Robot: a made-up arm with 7 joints. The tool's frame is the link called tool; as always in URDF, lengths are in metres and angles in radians. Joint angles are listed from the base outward. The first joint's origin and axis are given. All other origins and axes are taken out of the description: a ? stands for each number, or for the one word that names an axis. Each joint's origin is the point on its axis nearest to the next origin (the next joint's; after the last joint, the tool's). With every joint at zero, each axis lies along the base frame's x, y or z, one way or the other. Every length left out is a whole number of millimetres.
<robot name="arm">
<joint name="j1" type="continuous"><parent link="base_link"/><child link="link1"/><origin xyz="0.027 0.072 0.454"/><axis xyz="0 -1 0"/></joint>
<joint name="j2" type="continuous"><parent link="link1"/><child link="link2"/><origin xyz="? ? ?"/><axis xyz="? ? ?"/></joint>
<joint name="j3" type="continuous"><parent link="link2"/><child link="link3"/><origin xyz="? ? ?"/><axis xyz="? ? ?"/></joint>
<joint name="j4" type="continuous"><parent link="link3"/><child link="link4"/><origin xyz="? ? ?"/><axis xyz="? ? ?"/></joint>
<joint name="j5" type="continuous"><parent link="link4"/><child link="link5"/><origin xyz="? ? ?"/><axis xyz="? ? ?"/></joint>
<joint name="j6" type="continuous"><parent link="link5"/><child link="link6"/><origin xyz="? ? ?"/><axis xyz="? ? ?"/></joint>
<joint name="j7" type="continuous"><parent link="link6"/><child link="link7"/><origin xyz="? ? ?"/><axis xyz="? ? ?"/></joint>
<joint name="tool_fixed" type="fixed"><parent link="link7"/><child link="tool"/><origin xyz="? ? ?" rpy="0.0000 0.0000 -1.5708"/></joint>
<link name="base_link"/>
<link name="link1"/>
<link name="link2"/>
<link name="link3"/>
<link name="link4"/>
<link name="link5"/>
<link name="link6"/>
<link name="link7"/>
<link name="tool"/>
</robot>
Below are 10 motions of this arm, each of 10 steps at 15 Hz.
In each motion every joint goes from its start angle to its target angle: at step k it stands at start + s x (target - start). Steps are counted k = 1, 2, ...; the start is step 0. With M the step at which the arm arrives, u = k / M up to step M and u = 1 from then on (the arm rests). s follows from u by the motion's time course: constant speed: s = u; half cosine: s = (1 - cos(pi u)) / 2; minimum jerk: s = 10 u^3 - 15 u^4 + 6 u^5.
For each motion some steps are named. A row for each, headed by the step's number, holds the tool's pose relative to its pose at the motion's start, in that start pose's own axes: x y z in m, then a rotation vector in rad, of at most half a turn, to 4 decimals.
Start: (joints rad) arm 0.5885 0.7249 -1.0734 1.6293 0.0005 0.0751 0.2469
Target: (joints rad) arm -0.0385 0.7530 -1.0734 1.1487 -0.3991 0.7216 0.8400
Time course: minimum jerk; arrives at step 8
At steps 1, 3, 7, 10:
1: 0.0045 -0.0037 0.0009 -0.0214 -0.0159 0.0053
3: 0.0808 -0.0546 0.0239 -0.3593 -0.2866 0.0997
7: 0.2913 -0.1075 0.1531 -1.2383 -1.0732 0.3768
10: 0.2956 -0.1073 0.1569 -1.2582 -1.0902 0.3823

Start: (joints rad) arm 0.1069 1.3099 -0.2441 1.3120 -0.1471 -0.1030 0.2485
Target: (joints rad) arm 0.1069 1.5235 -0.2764 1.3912 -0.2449 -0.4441 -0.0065
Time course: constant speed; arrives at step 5
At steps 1, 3, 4, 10:
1: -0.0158 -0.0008 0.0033 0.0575 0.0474 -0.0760
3: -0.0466 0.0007 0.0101 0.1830 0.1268 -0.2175
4: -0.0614 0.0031 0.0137 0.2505 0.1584 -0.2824
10: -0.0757 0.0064 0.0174 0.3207 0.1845 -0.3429

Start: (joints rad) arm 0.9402 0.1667 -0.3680 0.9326 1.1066 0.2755 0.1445
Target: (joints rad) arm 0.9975 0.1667 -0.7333 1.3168 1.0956 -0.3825 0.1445
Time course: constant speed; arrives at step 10
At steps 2, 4, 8, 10:
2: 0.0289 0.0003 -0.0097 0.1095 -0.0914 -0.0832
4: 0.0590 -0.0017 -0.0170 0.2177 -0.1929 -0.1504
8: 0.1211 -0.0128 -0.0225 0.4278 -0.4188 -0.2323
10: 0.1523 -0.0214 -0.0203 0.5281 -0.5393 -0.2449

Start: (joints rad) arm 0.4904 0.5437 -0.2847 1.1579 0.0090 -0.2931 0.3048
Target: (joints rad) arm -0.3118 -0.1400 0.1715 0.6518 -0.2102 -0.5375 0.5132
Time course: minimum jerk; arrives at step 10
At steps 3, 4, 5, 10:
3: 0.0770 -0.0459 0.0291 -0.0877 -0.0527 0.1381
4: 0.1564 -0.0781 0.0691 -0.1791 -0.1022 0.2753
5: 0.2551 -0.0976 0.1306 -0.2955 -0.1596 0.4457
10: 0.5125 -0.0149 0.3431 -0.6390 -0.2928 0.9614

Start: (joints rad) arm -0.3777 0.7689 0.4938 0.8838 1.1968 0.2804 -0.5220
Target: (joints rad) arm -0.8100 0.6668 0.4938 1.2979 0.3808 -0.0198 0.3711
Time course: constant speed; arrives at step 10
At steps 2, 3, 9, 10:
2: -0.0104 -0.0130 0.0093 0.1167 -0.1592 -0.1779
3: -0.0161 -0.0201 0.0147 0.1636 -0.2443 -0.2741
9: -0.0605 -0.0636 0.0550 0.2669 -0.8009 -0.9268
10: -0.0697 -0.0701 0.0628 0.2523 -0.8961 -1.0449

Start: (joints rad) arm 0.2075 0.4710 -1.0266 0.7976 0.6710 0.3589 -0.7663
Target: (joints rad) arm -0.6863 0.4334 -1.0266 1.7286 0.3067 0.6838 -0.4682
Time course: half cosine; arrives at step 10
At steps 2, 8, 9, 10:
2: 0.0290 -0.0212 0.0272 0.0044 -0.1086 -0.0544
8: 0.1159 -0.1507 0.3318 -0.0074 -0.9601 -0.2535
9: 0.1101 -0.1542 0.3585 -0.0128 -1.0240 -0.2482
10: 0.1077 -0.1551 0.3675 -0.0148 -1.0455 -0.2455

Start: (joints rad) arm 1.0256 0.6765 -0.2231 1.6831 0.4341 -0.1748 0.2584
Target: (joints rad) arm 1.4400 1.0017 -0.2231 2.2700 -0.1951 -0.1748 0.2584
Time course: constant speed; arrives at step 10
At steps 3, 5, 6, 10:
3: -0.0282 0.0869 -0.0305 0.1641 -0.0819 -0.3622
5: -0.0366 0.1462 -0.0403 0.2695 -0.1168 -0.6097
6: -0.0377 0.1754 -0.0422 0.3211 -0.1284 -0.7346
10: -0.0230 0.2827 -0.0312 0.5207 -0.1384 -1.2383

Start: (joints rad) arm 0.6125 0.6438 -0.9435 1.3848 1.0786 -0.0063 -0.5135
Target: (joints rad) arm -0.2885 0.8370 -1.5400 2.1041 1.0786 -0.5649 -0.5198
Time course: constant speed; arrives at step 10
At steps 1, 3, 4, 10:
1: 0.0145 -0.0441 0.0293 -0.0535 -0.0689 0.0077
3: 0.0431 -0.1203 0.1049 -0.1771 -0.2025 0.0649
4: 0.0567 -0.1503 0.1500 -0.2462 -0.2630 0.1140
10: 0.1232 -0.1737 0.4489 -0.7345 -0.4141 0.6444

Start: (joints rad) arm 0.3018 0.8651 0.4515 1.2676 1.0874 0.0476 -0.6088
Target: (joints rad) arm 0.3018 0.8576 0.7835 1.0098 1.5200 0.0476 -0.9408
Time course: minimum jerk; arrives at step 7
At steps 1, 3, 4, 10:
1: -0.0022 0.0008 -0.0014 -0.0044 0.0159 0.0127
3: -0.0367 0.0107 -0.0198 -0.0774 0.2452 0.2060
4: -0.0642 0.0154 -0.0303 -0.1440 0.4119 0.3604
10: -0.1025 0.0173 -0.0396 -0.2544 0.6272 0.5834

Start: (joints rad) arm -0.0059 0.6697 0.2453 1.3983 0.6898 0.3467 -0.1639
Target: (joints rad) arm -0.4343 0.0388 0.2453 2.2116 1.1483 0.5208 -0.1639
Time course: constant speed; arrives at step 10
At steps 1, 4, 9, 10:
1: 0.0245 -0.0147 0.0151 -0.0255 -0.0759 0.0698
4: 0.0862 -0.0444 0.0722 -0.0966 -0.2844 0.2948
9: 0.1453 -0.0455 0.1850 -0.1588 -0.5646 0.6964
10: 0.1506 -0.0395 0.2077 -0.1578 -0.6103 0.7760

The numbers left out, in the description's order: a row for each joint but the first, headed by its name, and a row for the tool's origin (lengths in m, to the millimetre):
j2: xyz 0.040 0.000 -0.022, axis 1 0 0
j3: xyz 0.000 0.012 -0.285, axis 0 0 1
j4: xyz -0.020 -0.010 0.000, axis 0 -1 0
j5: xyz -0.023 0.000 -0.306, axis 0 0 1
j6: xyz 0.013 0.018 0.000, axis 0 1 0
j7: xyz -0.032 0.000 0.017, axis -1 0 0
tool: xyz 0.000 -0.024 -0.021

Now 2 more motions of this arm.
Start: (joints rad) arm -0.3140 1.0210 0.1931 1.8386 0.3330 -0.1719 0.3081
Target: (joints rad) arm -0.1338 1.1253 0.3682 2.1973 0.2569 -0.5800 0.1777
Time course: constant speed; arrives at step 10
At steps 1, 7, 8, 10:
1: -0.0098 0.0153 -0.0073 0.0826 0.0205 -0.0538
7: -0.0544 0.1182 -0.0335 0.5791 0.1102 -0.3762
8: -0.0589 0.1364 -0.0349 0.6618 0.1184 -0.4298
10: -0.0650 0.1730 -0.0350 0.8267 0.1277 -0.5367

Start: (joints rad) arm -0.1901 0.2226 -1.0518 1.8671 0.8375 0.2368 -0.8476
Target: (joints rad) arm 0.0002 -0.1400 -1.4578 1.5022 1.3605 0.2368 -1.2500
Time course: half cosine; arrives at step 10
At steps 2, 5, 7, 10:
2: 0.0126 -0.0073 -0.0041 -0.0551 0.0001 0.0170
5: 0.0664 -0.0376 -0.0145 -0.2853 0.0107 0.0293
7: 0.1030 -0.0586 -0.0163 -0.4386 0.0341 -0.0188
10: 0.1261 -0.0726 -0.0155 -0.5333 0.0611 -0.0775

